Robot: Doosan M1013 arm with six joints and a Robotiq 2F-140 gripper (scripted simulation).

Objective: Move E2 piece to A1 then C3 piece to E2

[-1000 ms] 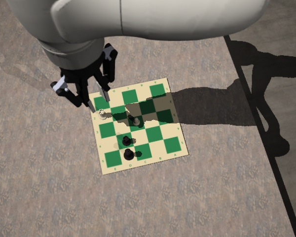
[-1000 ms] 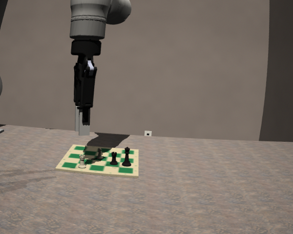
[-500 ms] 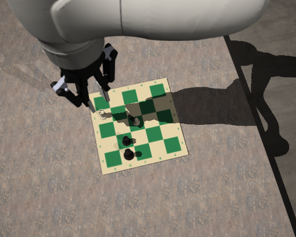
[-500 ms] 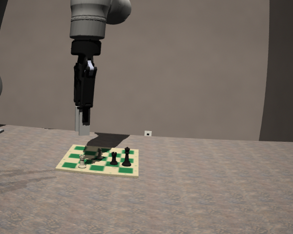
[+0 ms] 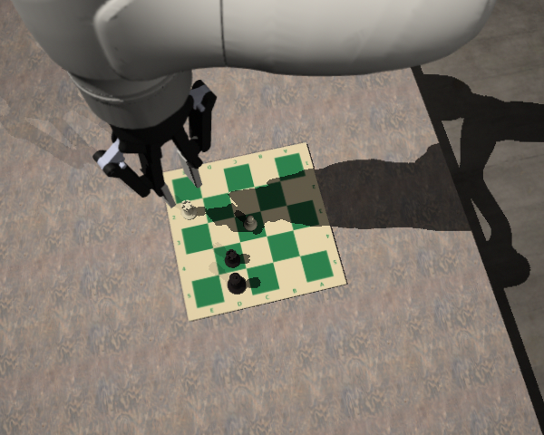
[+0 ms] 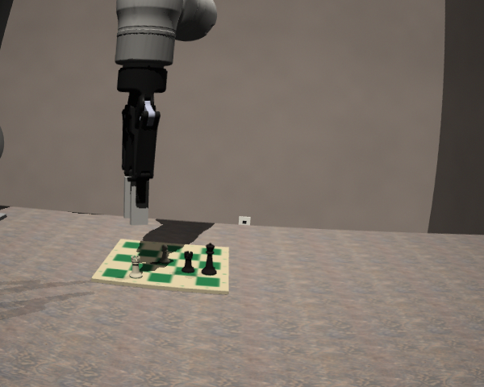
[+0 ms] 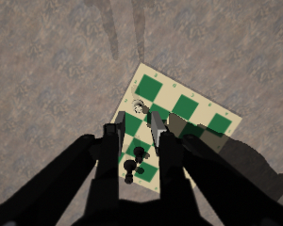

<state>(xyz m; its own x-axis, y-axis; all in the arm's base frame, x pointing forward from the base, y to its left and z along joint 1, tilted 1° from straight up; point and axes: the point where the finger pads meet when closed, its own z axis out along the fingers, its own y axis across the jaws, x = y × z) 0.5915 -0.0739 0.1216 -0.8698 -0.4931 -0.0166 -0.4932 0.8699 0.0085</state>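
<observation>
Now: the white piece 11 cm below my hand. The rest, counted from my hand: white pawn 11 cm below, 8 cm to the left, 3 cm ahead; black queen 11 cm ahead, 10 cm below, 5 cm to the left; chessboard 13 cm below, 8 cm to the left, 4 cm ahead.
</observation>
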